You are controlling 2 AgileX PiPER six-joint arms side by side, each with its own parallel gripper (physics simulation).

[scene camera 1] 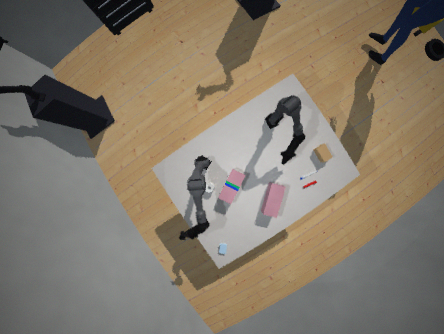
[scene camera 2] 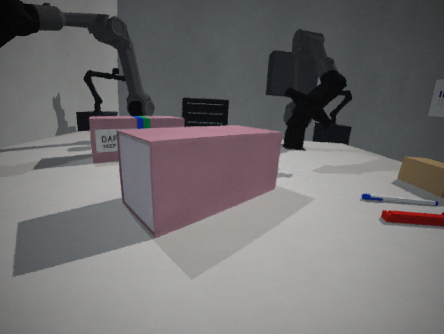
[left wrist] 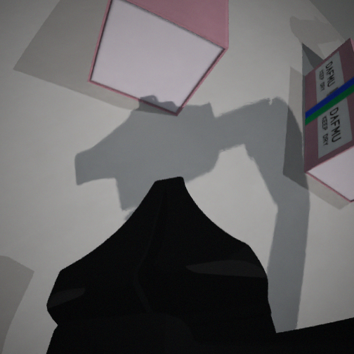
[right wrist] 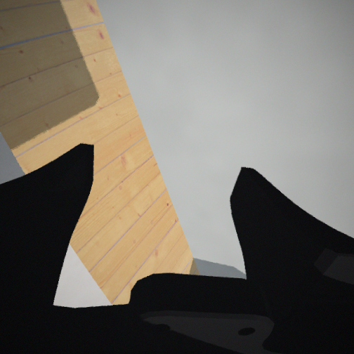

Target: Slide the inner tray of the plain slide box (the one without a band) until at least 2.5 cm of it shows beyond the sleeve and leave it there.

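The plain pink slide box [scene camera 1: 274,200] [scene camera 2: 215,175] [left wrist: 200,20] lies on the table, with no band. The whitish end of its inner tray [scene camera 2: 136,175] [left wrist: 155,55] looks flush with the sleeve's edge; the opposite end also shows in the left wrist view. The banded pink box [scene camera 1: 226,195] [scene camera 2: 170,121] [left wrist: 330,125] has a blue and green band and lies to the left of it in scene camera 1. My left gripper [scene camera 1: 285,161] [left wrist: 172,195] is shut and empty, above the table and apart from the plain box. My right gripper [scene camera 1: 182,236] [right wrist: 166,173] is open and empty, past the table's left edge.
A tan block [scene camera 1: 322,153] [scene camera 2: 425,172], a white-and-blue pen [scene camera 1: 308,175] [scene camera 2: 400,200] and a red stick [scene camera 1: 310,184] [scene camera 2: 412,218] lie right of the plain box. A light blue block [scene camera 1: 222,248] lies near the lower corner. A white ring [scene camera 1: 210,184] is beside the right arm.
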